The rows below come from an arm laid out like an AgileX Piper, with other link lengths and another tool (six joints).
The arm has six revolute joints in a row. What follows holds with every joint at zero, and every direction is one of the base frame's.
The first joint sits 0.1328 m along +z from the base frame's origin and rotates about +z.
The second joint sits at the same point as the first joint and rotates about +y.
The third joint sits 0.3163 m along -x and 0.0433 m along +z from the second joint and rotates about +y.
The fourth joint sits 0.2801 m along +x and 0.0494 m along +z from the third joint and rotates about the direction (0.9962, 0, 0.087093).
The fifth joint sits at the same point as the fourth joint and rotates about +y.
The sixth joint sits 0.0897 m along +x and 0.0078 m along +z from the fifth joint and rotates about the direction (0.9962, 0, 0.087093).
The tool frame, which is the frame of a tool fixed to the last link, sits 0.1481 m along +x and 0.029 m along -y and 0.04 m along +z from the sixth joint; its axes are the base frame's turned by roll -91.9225, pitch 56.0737 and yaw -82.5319 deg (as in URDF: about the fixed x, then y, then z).
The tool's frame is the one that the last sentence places.
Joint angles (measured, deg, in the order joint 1, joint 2, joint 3, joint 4, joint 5, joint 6), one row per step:
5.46, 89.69, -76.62, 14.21, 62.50, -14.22
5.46, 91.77, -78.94, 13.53, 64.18, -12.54
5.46, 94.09, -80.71, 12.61, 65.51, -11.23
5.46, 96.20, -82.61, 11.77, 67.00, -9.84
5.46, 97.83, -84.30, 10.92, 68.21, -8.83
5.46, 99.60, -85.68, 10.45, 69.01, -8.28
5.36, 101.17, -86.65, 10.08, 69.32, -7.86
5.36, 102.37, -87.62, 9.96, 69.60, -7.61
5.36, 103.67, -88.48, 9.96, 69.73, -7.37
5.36, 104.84, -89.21, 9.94, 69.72, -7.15
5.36, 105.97, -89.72, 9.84, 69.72, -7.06
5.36, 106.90, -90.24, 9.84, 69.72, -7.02
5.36, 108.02, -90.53, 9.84, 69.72, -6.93
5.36, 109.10, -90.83, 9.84, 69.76, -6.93
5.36, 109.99, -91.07, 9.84, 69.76, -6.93
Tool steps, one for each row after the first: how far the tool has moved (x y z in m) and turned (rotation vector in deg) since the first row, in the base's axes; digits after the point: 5 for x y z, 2 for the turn. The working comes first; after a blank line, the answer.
Tool pose at each row, in the base's axes (x y z in m, rotation vector in deg; the steps are taken from these numbers as rounded here):
0.43257, 0.06936, 0.21861, -69.08, 144.51, 21.90
0.43814, 0.06761, 0.21473, -67.95, 146.63, 22.57
0.44316, 0.06482, 0.20565, -67.32, 149.10, 22.97
0.44757, 0.06216, 0.19865, -66.50, 151.43, 23.35
0.45164, 0.05939, 0.19444, -65.99, 153.12, 23.22
0.45611, 0.05808, 0.18778, -65.81, 154.54, 23.45
0.46056, 0.05619, 0.18068, -65.45, 155.72, 23.56
0.46463, 0.05609, 0.17657, -65.29, 156.32, 23.76
0.46878, 0.05640, 0.17106, -65.05, 156.94, 24.13
0.47276, 0.05659, 0.16586, -64.80, 157.44, 24.39
0.47568, 0.05644, 0.15954, -64.80, 158.08, 24.62
0.47847, 0.05668, 0.15491, -64.79, 158.47, 24.85
0.48015, 0.05679, 0.14722, -64.75, 159.26, 25.33
0.48162, 0.05694, 0.13984, -64.85, 160.00, 25.80
0.48285, 0.05706, 0.13372, -64.92, 160.58, 26.16

0.00557, -0.00175, -0.00388, -0.24, 1.74, -1.06
0.01059, -0.00454, -0.01296, -0.92, 3.79, -1.86
0.01500, -0.00720, -0.01996, -1.52, 5.68, -2.74
0.01907, -0.00997, -0.02417, -2.20, 6.92, -3.36
0.02354, -0.01128, -0.03083, -2.66, 8.15, -3.67
0.02799, -0.01317, -0.03793, -3.03, 9.09, -4.07
0.03206, -0.01327, -0.04204, -3.15, 9.64, -4.23
0.03621, -0.01296, -0.04755, -3.16, 10.25, -4.43
0.04019, -0.01277, -0.05275, -3.18, 10.71, -4.63
0.04311, -0.01292, -0.05907, -3.34, 11.33, -4.69
0.04590, -0.01268, -0.06370, -3.39, 11.75, -4.72
0.04758, -0.01257, -0.07139, -3.48, 12.58, -4.80
0.04905, -0.01242, -0.07877, -3.59, 13.40, -4.78
0.05028, -0.01230, -0.08489, -3.68, 14.04, -4.77

